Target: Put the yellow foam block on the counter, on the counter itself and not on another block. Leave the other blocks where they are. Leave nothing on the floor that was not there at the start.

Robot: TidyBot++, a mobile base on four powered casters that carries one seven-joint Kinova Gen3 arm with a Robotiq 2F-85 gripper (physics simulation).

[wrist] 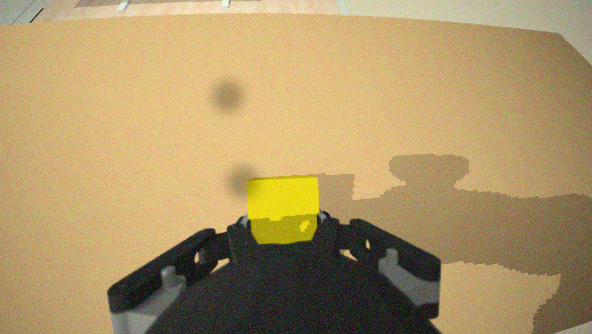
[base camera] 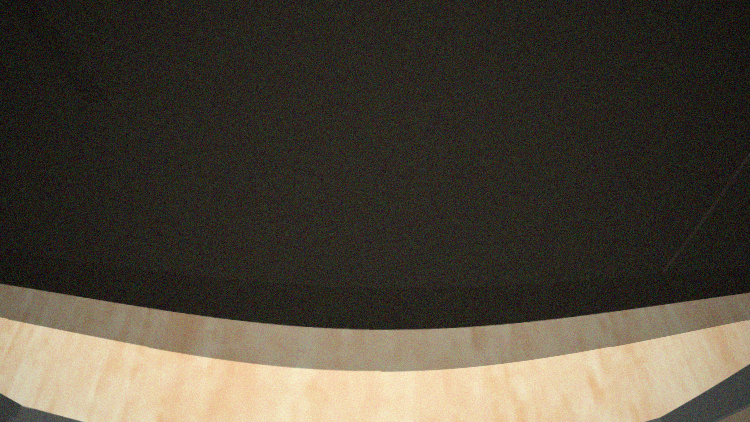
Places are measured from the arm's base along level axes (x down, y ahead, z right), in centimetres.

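Pixels of known places: gripper, fingertip midpoint: (wrist: 284, 218).
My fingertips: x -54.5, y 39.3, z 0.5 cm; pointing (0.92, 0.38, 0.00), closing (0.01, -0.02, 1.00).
For each thing: its top centre in the pictures, then the offset to it from my fingertips. "*": a spot on its surface instead. Level surfaces: height alone.
- yellow foam block at its top centre: (wrist: 283, 221) dy -0.5, dx -4.2, dz +0.0 cm
- counter at its surface level: dx +3.2 cm
- dark upright face at a spot on its surface: (base camera: 367, 157) * dy -14.1, dx +69.8, dz +0.1 cm
- wood floor at its surface level: dx +94.2 cm
The yellow foam block (wrist: 283, 197) is at the centre of the wrist view, between the two fingers. My gripper (wrist: 284, 218) is shut on it, with a finger against its left and right sides. Below them spreads the broad tan top of the counter (wrist: 125, 125). The shadow of the block and gripper falls on this top, to the right of the block. Whether the block's underside touches the top is hidden. The other blocks do not show in either view.
The counter's far edge crosses the top of the wrist view, with a cut corner at the upper right. Beyond it are a pale floor and light handle-like bars. In the base view a dark upright face (base camera: 367, 157) fills most of the picture, above a wood floor (base camera: 367, 396).
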